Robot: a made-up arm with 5 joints.
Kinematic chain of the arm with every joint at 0, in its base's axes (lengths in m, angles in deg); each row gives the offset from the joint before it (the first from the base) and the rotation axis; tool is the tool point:
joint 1: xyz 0 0 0.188 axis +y
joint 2: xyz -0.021 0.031 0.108 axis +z
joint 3: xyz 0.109 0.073 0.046 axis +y
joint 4: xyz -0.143 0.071 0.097 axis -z
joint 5: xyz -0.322 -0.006 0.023 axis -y
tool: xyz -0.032 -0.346 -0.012
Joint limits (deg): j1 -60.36..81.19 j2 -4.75..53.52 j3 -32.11..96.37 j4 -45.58..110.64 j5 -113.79..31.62
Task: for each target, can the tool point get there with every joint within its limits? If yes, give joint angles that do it. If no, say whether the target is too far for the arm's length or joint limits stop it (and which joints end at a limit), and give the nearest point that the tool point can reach.
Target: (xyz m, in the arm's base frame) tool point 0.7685 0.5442 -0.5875
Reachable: no: too far | nearest point 0.6535 0.4945 -0.0478 | short by 0.554 m
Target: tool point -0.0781 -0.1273 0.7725
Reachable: yes | joints -32.77 47.00 65.06 -19.51 -27.87
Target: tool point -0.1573 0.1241 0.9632
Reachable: yes | joints -11.24 23.19 71.11 39.08 -97.54
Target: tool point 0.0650 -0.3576 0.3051
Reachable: yes | joints 18.58 41.58 -21.43 -24.22 13.43
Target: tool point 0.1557 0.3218 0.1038
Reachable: no: joint limits stop it (at a limit: joint 2, joint 3, joint 4, joint 5) | nearest point 0.4222 0.0553 -0.0403 | short by 0.403 m
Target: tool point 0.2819 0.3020 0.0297
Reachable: no: joint limits stop it (at a limit: joint 2, joint 3, joint 4, joint 5) | nearest point 0.4185 0.0553 -0.0470 | short by 0.292 m
